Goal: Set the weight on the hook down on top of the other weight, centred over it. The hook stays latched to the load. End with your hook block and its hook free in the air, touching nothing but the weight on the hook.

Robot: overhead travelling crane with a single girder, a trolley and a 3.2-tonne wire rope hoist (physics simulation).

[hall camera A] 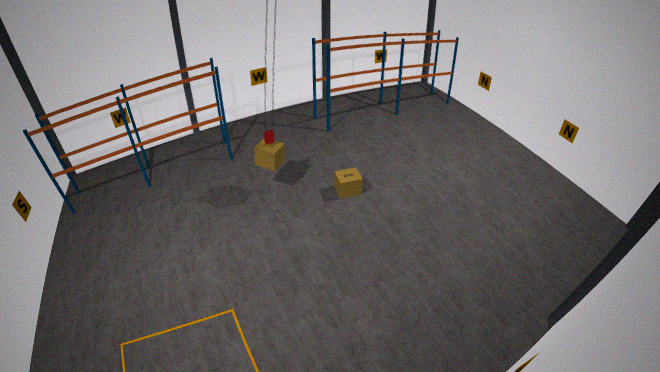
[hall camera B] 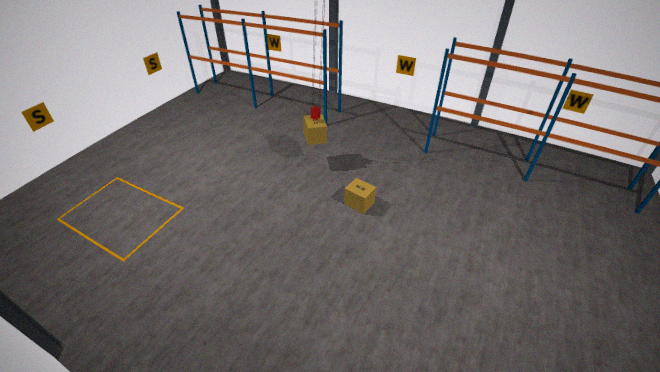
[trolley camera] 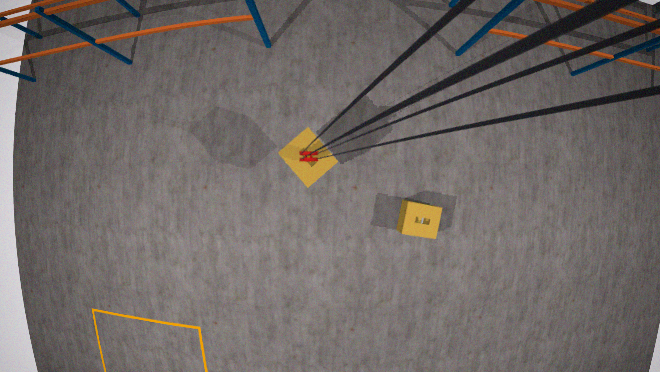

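My gripper, the red hook block with its hook (hall camera A: pixel 269 142) (hall camera B: pixel 315 120) (trolley camera: pixel 309 157), is latched to a yellow weight (hall camera A: pixel 269 156) (hall camera B: pixel 315 132) (trolley camera: pixel 307 175). This weight hangs level in the air, with its shadows on the floor apart from it. The other yellow weight (hall camera A: pixel 348 185) (hall camera B: pixel 359 197) (trolley camera: pixel 421 220) stands on the floor, its lifting eye on top. In the trolley camera the hanging weight is up and to the left of it, turned about 45 degrees in the picture, and the two do not overlap. The hook itself is mostly hidden by the red block.
A blue and orange rack (hall camera A: pixel 134 146) (hall camera B: pixel 526 131) and a second such rack (hall camera A: pixel 328 90) (hall camera B: pixel 252 64) stand along the W wall, beyond the hanging weight. A yellow outlined square (hall camera A: pixel 177 327) (hall camera B: pixel 150 192) (trolley camera: pixel 146 318) is marked on the floor.
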